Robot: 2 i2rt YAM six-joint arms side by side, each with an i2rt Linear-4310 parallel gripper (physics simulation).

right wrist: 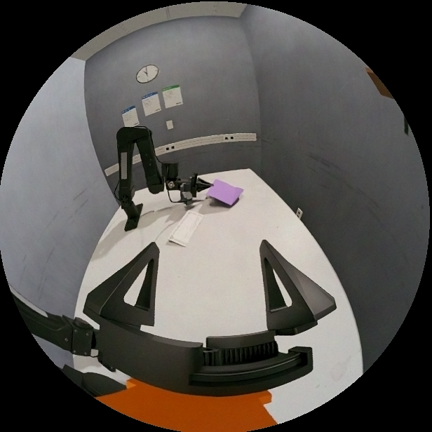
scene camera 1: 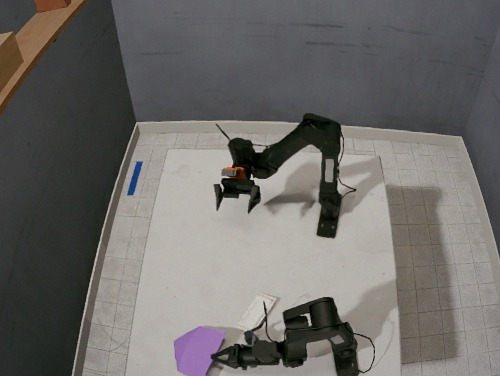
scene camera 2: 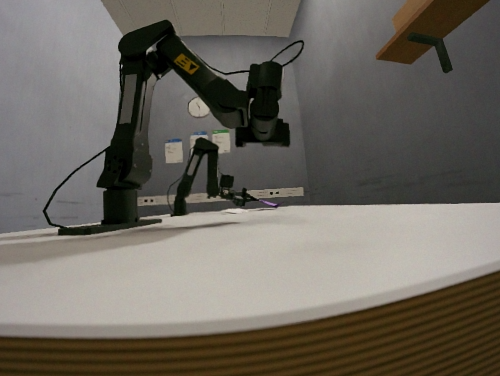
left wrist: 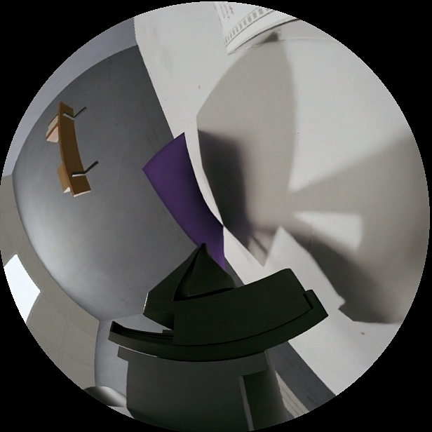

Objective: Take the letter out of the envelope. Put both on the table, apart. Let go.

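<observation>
The purple envelope (scene camera 1: 200, 352) (scene camera 2: 269, 203) (left wrist: 175, 190) (right wrist: 225, 194), its flap unfolded, is held roughly flat, low over the table. My left gripper (scene camera 1: 214, 356) (scene camera 2: 257, 199) (left wrist: 203, 247) (right wrist: 213, 185) is shut on its edge. I cannot tell whether the envelope touches the table. The white printed letter (scene camera 1: 257, 311) (scene camera 2: 235, 211) (right wrist: 186, 228) lies on the table beside the left arm, apart from the envelope; part of it shows at the top of the left wrist view (left wrist: 247, 25). My right gripper (scene camera 1: 234, 210) (right wrist: 207, 246) is open and empty, high above the table and far from both.
The white table (scene camera 1: 225, 260) (scene camera 2: 300, 270) bears both arm bases on its right side in scene camera 1. The left arm (scene camera 1: 305, 345) extends across the table near the letter. A wooden shelf (scene camera 1: 45, 40) (left wrist: 70, 145) is on the wall.
</observation>
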